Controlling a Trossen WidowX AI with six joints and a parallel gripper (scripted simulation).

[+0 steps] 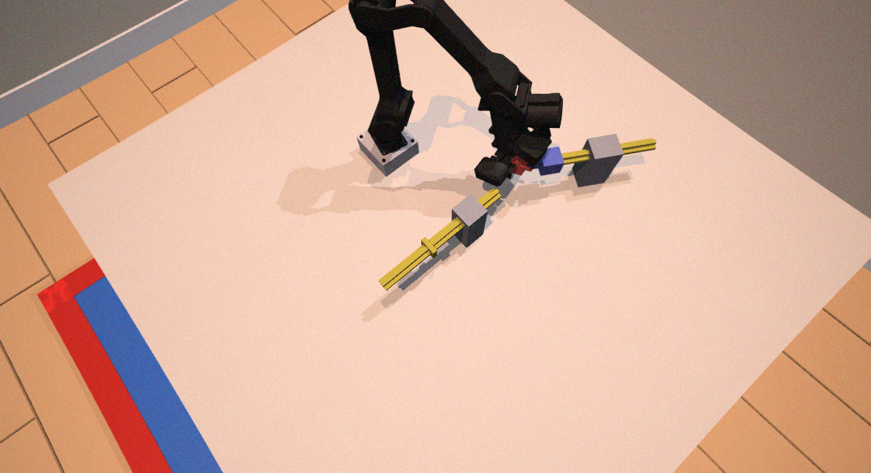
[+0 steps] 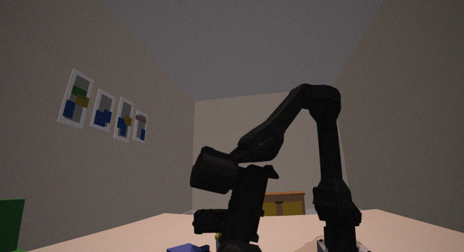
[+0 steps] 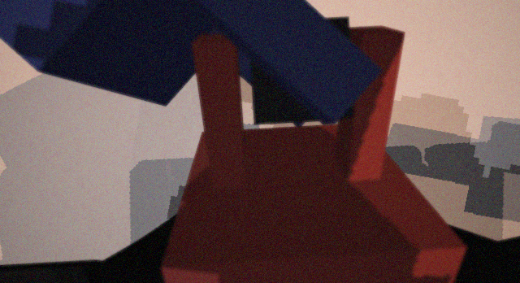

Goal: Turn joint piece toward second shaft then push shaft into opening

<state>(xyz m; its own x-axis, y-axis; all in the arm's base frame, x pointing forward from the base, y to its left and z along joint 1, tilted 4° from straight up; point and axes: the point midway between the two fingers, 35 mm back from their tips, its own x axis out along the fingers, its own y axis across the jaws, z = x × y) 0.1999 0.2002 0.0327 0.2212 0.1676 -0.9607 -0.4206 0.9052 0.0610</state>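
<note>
Right now the red joint piece is 5 cm above my gripper tip.
</note>
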